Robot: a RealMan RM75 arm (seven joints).
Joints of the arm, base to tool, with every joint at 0 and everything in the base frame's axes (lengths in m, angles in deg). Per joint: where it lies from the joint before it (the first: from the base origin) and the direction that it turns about. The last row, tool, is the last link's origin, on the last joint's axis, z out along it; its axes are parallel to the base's.
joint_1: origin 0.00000 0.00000 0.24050 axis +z
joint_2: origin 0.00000 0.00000 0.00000 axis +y
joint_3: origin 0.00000 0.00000 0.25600 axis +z
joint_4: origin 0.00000 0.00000 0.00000 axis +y
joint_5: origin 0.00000 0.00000 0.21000 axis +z
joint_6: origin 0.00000 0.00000 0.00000 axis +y
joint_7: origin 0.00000 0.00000 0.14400 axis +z
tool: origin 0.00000 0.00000 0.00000
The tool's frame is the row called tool.
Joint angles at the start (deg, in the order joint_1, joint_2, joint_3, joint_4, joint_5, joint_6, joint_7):
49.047, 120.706, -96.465, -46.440, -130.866, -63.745, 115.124
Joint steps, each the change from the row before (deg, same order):
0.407, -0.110, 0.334, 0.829, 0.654, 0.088, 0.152
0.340, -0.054, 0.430, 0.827, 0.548, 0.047, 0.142
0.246, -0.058, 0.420, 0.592, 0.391, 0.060, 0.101
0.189, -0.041, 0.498, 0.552, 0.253, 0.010, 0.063
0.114, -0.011, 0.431, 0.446, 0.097, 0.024, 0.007
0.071, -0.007, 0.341, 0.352, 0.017, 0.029, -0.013
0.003, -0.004, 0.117, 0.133, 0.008, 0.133, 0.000
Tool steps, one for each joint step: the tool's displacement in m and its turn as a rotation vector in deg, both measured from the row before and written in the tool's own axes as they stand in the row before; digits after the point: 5 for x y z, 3 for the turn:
0.00013, -0.00115, -0.00001, -0.225, -0.279, 0.882
0.00043, -0.00090, 0.00016, -0.253, -0.264, 0.950
0.00028, -0.00107, -0.00018, -0.106, -0.262, 0.761
0.00065, -0.00107, -0.00023, -0.090, -0.208, 0.741
0.00084, -0.00085, -0.00007, -0.039, -0.116, 0.560
0.00088, -0.00069, -0.00002, -0.007, -0.048, 0.415
0.00037, -0.00048, 0.00005, 0.098, -0.060, 0.177

